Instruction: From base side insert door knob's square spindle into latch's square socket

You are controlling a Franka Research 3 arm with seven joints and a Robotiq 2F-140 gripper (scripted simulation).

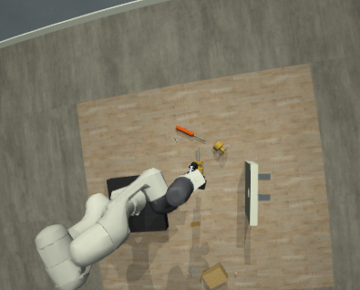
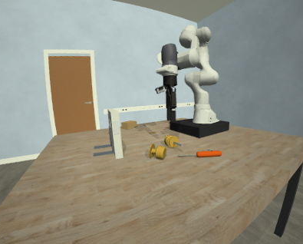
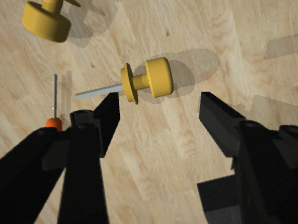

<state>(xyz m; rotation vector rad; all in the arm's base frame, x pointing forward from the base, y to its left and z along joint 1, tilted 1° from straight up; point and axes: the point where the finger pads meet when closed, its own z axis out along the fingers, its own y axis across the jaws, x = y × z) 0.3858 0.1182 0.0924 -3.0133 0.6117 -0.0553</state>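
My gripper is now 130 mm above the brass door knob, 40 mm to the right of it and 20 mm short of it. Round my hand: brass knob 160 mm ahead, 130 mm below, 110 mm to the left; then screw 190 mm to the left, 160 mm below, 90 mm behind; then cardboard box 640 mm to the right, 130 mm below, 10 mm ahead.
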